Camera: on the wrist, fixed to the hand. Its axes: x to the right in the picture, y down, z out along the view.
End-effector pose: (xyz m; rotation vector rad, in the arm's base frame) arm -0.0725 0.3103 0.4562 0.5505 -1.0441 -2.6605
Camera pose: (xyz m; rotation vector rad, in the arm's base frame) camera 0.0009 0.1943 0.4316 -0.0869 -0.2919 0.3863
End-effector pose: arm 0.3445 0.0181 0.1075 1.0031 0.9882 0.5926
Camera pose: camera 0.2320 0.0830 0.1581 -0.8426 0.4991 -2.0575
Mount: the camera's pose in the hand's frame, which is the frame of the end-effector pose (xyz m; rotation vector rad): -0.0201 0.0720 -0.1177 -0.0377 -1.0118 -2.9350
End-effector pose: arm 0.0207 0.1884 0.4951 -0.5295 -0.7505 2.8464
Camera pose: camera 0.0793 0.1744 0.3693 1.1554 -0.4427 0.0018
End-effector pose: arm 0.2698 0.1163 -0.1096 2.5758 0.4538 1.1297
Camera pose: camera 0.1809 0.0591 -0.0186 -0.0159 1.9811 -1.0454
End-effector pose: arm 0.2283 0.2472 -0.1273 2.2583 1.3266 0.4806
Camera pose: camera 0.2093 0.2253 0.0091 -1.0110 1.8454 -1.2597
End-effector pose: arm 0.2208 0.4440 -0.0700 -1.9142 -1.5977 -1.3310
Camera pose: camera 0.2336 0.3225 -0.0028 -0.8299 1.5776 -0.1244
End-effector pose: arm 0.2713 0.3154 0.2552 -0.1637 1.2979 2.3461
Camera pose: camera 0.2444 0.1786 0.2525 -0.3475 -0.2661 -0.3498
